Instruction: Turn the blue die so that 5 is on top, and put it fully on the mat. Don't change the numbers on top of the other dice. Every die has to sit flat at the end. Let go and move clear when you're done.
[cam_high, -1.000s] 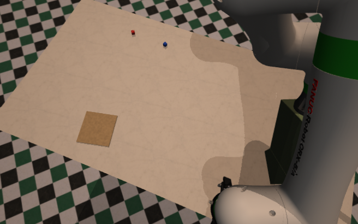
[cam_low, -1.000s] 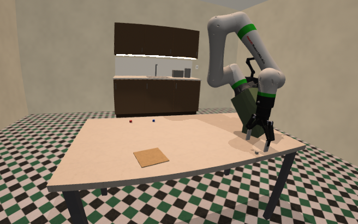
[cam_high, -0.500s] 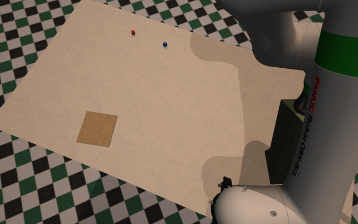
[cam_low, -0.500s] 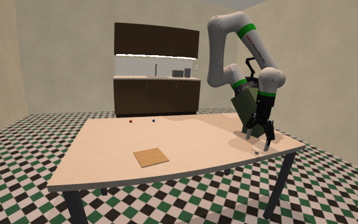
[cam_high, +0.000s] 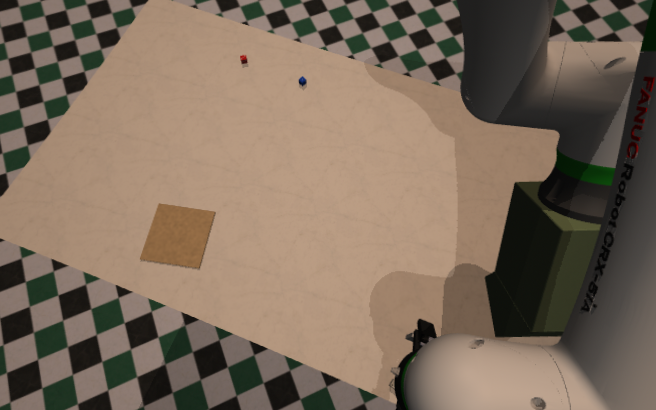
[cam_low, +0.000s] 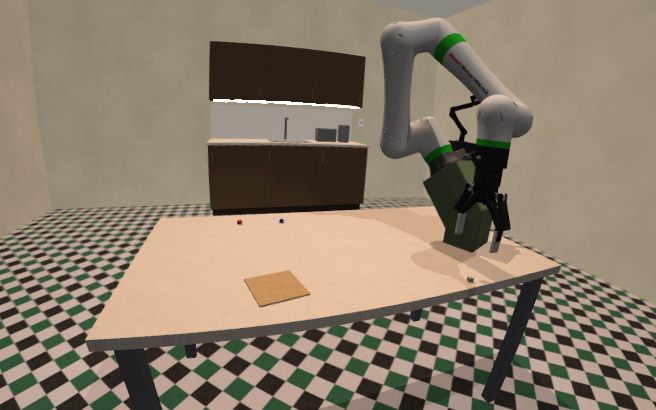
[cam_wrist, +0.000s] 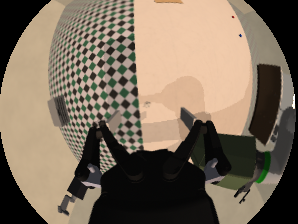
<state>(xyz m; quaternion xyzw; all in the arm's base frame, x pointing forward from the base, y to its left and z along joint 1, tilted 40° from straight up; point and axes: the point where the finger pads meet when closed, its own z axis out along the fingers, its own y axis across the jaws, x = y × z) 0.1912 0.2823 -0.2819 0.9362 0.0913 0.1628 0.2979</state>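
Right now my hand is 51 cm short of the blue die, 59 cm to the left of it and 13 cm above it. From my hand the other things lie so: red die 69 cm ahead, 58 cm to the right, 13 cm below; then brown mat 57 cm ahead, 7 cm to the right, 14 cm below; then white die 1 cm behind, 1 cm to the left, 13 cm below.
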